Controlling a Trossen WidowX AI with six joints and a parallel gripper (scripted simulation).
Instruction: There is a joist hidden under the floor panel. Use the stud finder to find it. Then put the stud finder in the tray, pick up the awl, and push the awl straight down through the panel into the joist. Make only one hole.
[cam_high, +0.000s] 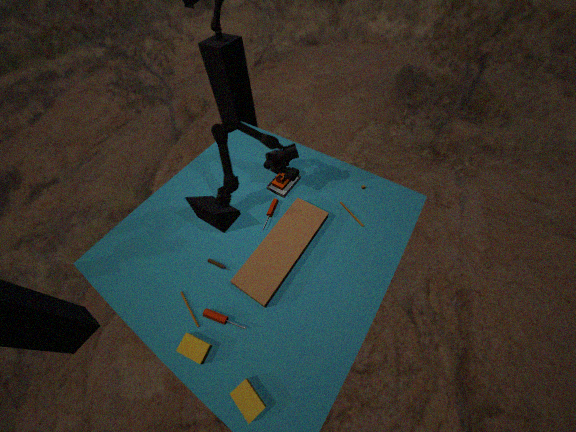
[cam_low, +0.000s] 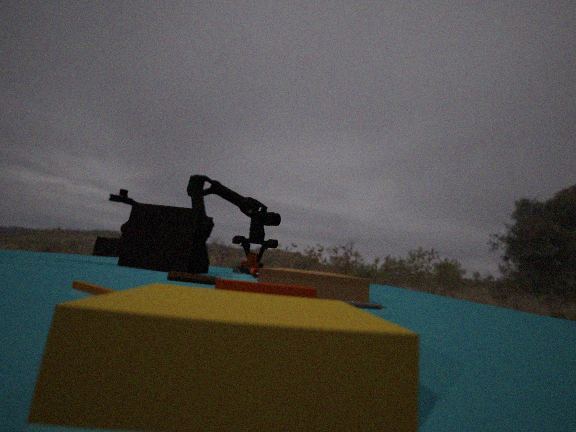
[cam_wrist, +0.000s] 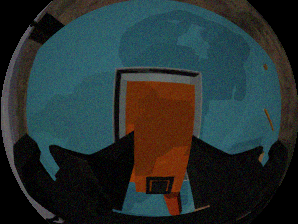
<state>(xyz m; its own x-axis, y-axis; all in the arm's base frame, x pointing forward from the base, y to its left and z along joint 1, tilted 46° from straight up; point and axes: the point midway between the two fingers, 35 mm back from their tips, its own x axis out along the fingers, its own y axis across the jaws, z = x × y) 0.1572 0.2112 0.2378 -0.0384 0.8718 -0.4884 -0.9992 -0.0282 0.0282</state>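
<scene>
Right now my gripper tip is 40 mm above the white tray and 10 mm to the left of it. Round my gripper tip: stud finder: 20 mm to the right, 20 mm above; awl: 560 mm to the right, 40 mm below, 40 mm ahead.
</scene>
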